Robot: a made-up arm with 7 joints. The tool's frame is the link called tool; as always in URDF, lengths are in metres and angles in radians.
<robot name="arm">
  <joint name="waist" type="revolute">
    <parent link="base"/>
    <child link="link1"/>
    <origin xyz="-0.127 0.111 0.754" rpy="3.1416 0 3.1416"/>
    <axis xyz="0 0 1"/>
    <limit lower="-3.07" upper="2.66" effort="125" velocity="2.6"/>
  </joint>
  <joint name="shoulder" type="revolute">
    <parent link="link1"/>
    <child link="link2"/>
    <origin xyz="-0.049 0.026 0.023" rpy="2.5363 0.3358 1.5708"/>
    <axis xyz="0 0 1"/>
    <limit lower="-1.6" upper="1.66" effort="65" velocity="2"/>
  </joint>
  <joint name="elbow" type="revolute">
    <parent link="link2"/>
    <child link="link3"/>
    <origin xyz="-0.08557 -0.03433 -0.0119" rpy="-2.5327 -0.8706 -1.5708"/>
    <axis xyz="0 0 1"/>
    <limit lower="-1.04" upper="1.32" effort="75" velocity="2.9"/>
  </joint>
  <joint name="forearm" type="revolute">
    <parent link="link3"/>
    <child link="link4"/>
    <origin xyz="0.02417 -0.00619 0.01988" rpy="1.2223 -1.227 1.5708"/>
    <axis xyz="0 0 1"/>
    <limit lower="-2.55" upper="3.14" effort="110" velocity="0.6"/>
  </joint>
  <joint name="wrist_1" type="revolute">
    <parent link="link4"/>
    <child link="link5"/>
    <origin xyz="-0.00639 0.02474 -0.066" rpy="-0.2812 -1.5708 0"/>
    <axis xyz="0 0 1"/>
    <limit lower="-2.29" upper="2.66" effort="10" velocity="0.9"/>
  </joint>
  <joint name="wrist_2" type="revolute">
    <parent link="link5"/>
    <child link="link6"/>
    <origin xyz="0.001 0.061 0.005" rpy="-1.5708 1.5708 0"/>
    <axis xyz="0 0 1"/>
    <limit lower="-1.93" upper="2.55" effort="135" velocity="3.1"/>
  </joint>
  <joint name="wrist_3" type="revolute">
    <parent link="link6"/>
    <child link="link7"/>
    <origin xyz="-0.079 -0.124 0.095" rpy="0 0 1.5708"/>
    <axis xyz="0 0 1"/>
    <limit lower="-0.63" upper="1.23" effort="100" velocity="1.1"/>
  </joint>
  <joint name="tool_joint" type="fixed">
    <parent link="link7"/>
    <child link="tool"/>
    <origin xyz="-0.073 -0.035 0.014" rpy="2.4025 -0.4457 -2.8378"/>
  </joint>
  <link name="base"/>
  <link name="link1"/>
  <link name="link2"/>
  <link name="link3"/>
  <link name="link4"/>
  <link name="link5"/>
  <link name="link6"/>
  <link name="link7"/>
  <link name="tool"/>
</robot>
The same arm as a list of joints. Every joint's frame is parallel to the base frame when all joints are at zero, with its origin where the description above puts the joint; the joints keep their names.
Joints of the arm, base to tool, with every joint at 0 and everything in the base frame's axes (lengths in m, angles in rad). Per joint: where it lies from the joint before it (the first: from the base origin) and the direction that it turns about. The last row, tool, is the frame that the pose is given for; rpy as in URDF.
waist: offset -0.1270 0.1110 0.7540 axis -z
shoulder: offset 0.0490 0.0260 -0.0230 axis -0.569 -0.271 0.7764
elbow: offset 0.0350 -0.0840 -0.0190 axis 0.816605 0.565604 0.115101
forearm: offset 0.0150 0.0080 0.0270 axis +z
wrist_1: offset -0.0130 0.0220 -0.0660 axis -x
wrist_2: offset -0.0050 0.0610 0.0010 axis +y
wrist_3: offset -0.0790 0.0950 0.1240 axis +y
tool: offset 0.0350 0.0140 0.0730 rpy -0.1104 -1.0372 1.0114
Joint limits (rad, base to tool): -3.0700..2.6600 -1.6000..1.6600 -1.0400..1.3200 -2.5500..3.1400 -2.2900..2.6600 -1.9300..2.5500 -0.6300..1.2300

